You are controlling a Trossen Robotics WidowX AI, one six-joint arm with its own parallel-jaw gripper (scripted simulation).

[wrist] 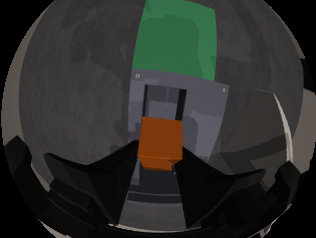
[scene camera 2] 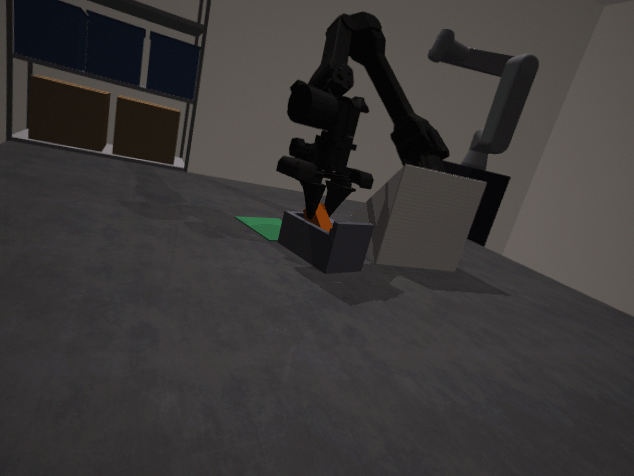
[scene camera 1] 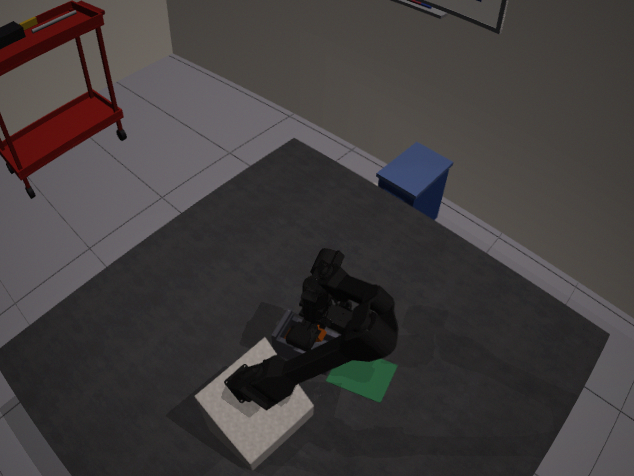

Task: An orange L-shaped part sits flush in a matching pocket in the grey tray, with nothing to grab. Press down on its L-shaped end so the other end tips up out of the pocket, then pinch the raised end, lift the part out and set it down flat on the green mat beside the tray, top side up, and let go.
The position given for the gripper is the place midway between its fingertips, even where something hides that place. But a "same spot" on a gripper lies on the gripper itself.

gripper: wrist; scene camera 2; scene camera 1 313, 333
same spot on gripper: point(scene camera 2: 337, 190) = point(wrist: 191, 210)
